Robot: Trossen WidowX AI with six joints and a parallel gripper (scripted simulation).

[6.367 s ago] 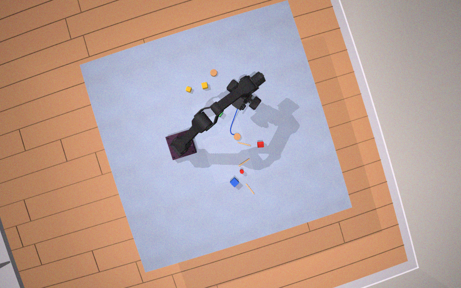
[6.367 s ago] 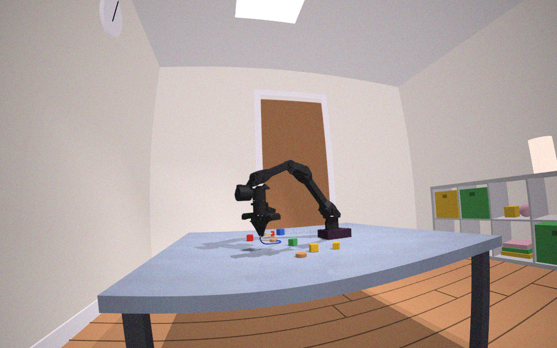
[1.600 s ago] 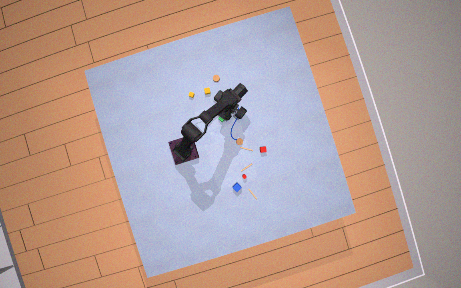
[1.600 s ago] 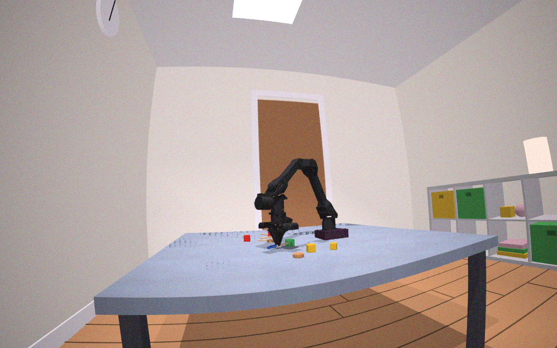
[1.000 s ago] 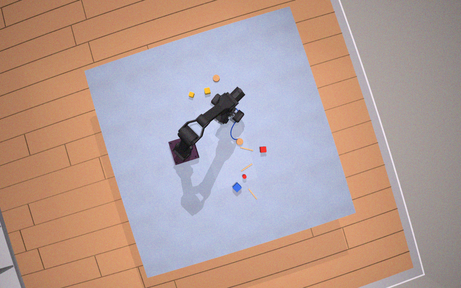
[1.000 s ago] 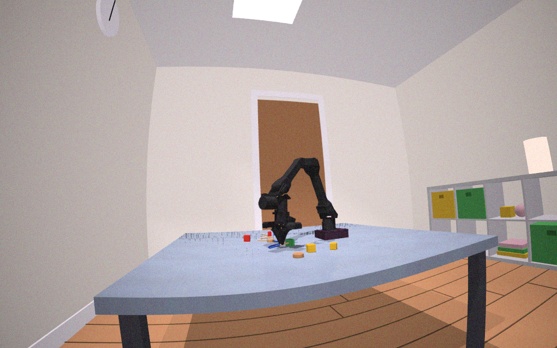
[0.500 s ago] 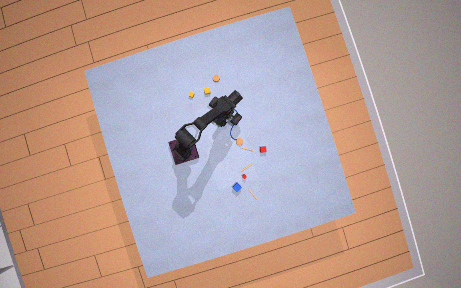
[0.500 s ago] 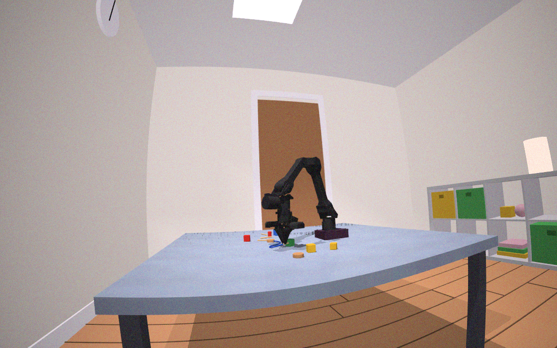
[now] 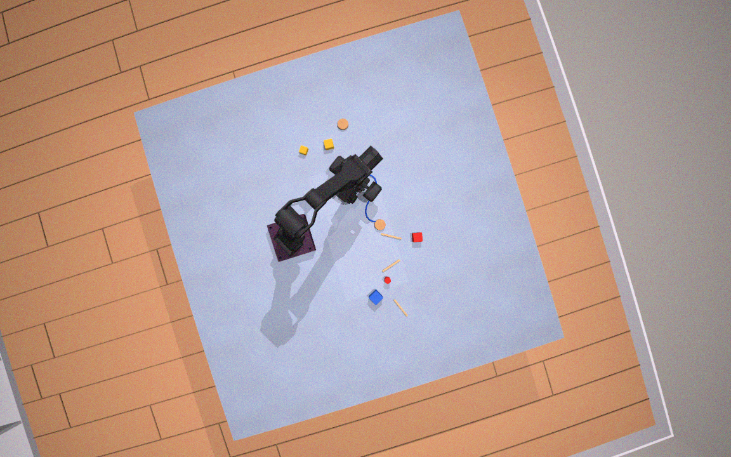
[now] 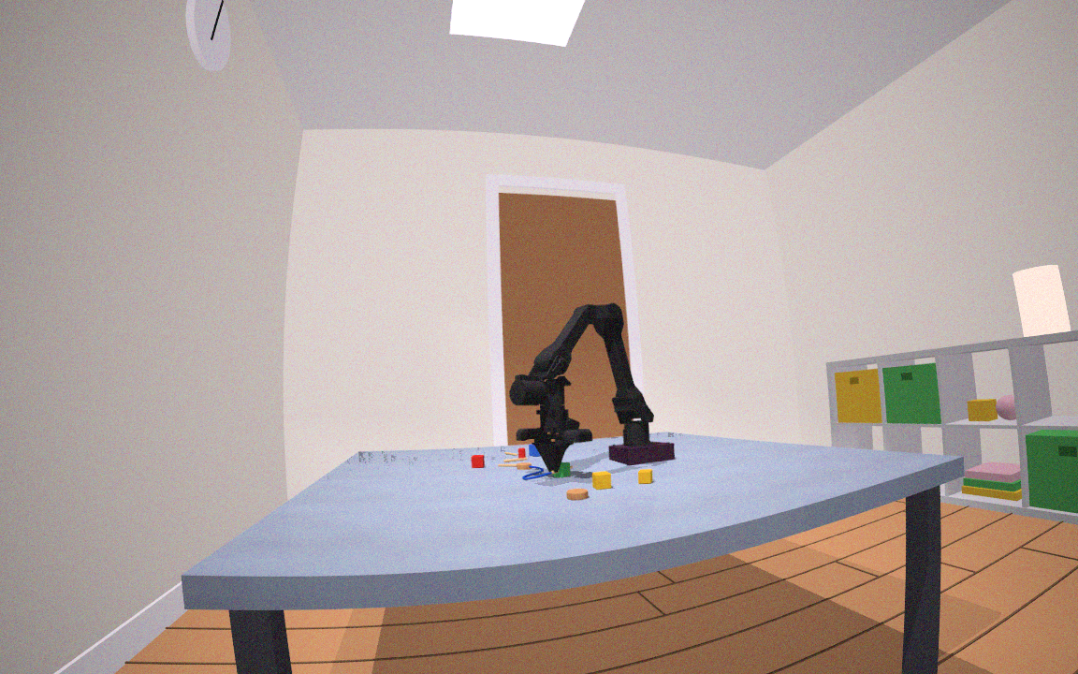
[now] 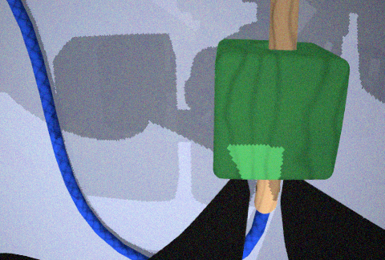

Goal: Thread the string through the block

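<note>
Now: gripper tip 1 cm past the thin wooden stick and 1 cm to the left of it. Also, from my gripper tip: green block: 2 cm behind, 2 cm to the right; then red cube: 14 cm ahead, 26 cm to the right; then round wooden button: 3 cm ahead, 18 cm to the right, 1 cm below.
</note>
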